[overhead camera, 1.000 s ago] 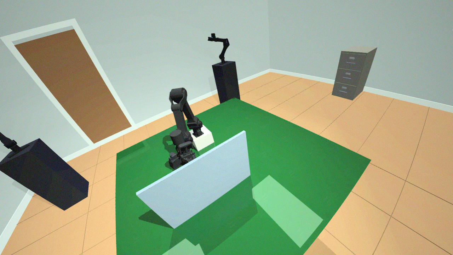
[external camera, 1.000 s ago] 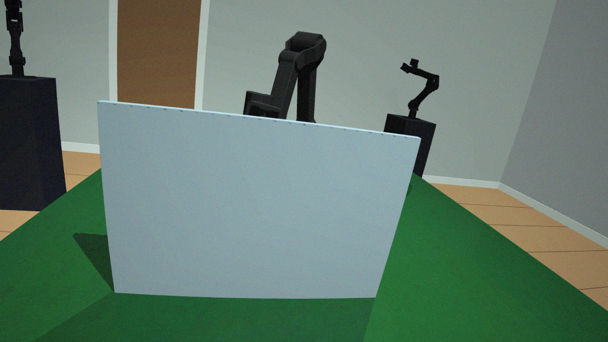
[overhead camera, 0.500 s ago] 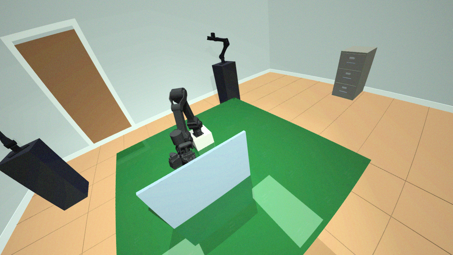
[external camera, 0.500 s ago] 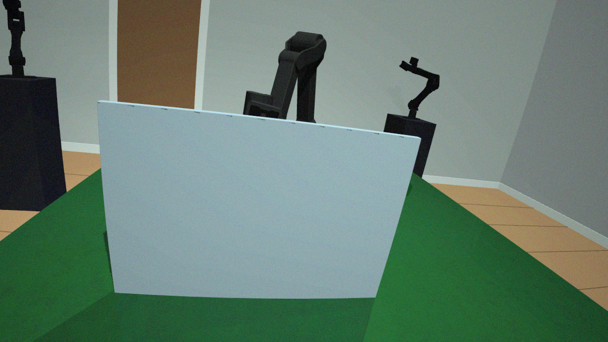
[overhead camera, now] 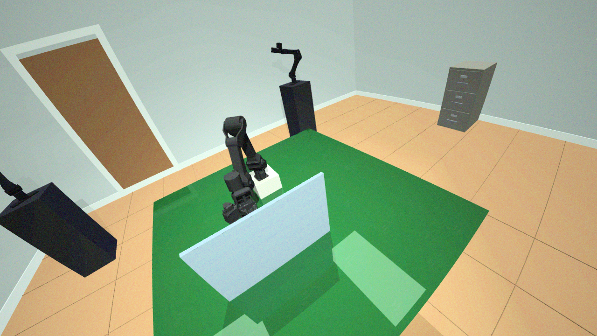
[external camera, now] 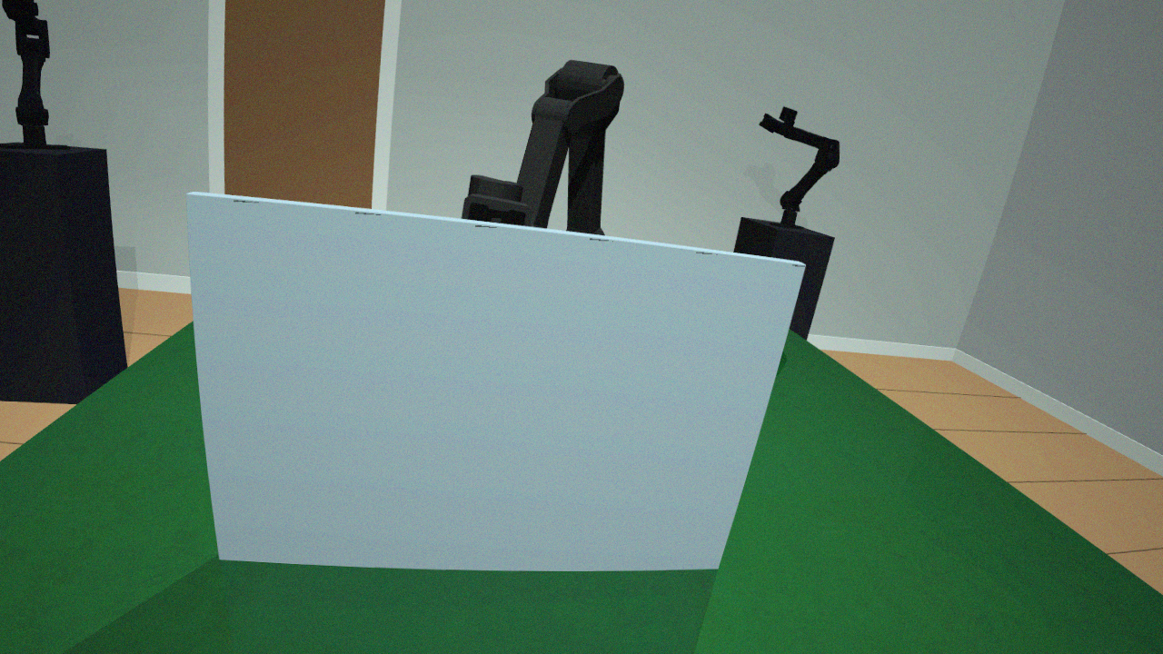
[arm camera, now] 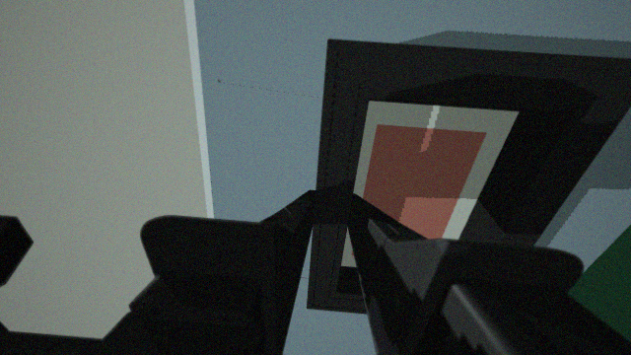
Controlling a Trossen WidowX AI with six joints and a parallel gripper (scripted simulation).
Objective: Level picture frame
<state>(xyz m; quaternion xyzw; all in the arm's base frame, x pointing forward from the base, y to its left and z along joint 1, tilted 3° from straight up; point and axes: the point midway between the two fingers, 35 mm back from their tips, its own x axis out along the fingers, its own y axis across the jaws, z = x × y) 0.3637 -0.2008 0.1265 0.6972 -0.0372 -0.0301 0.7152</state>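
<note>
My gripper tip is 5 cm above the picture frame and 1 cm short of it. Also, from my gripper tip: wall panel (7 cm below, 2 cm to the left, 2 cm ahead).
</note>
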